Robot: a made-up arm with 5 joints.
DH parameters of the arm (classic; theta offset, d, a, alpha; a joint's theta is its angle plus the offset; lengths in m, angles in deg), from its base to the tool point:
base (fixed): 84.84 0 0.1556 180
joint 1: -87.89 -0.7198 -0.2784 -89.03
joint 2: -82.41 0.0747 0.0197 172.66
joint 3: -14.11 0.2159 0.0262 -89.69
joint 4: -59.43 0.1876 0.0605 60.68
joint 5: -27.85 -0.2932 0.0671 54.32
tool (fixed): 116.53 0.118 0 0
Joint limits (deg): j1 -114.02..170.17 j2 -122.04..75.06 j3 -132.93..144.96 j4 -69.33..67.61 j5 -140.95..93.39
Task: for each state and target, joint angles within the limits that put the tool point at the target. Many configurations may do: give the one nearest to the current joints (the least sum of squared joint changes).
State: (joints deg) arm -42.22 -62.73 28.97 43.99 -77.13
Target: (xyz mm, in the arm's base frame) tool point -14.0 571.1 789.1
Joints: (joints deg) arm -90.90 -69.69 33.16 23.88 -106.44
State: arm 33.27 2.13 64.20 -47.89 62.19
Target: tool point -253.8 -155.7 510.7
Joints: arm 74.92 34.49 39.12 -37.97 48.82
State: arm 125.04 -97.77 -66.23 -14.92 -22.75
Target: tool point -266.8 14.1 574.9
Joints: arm 118.83 -87.49 -65.92 -6.16 -16.62
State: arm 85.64 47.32 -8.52 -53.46 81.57
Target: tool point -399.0 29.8 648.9
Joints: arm 92.29 59.05 -31.86 -64.61 67.56
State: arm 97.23 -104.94 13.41 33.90 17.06
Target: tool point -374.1 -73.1 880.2
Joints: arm 132.13 -122.04 33.59 23.61 20.16
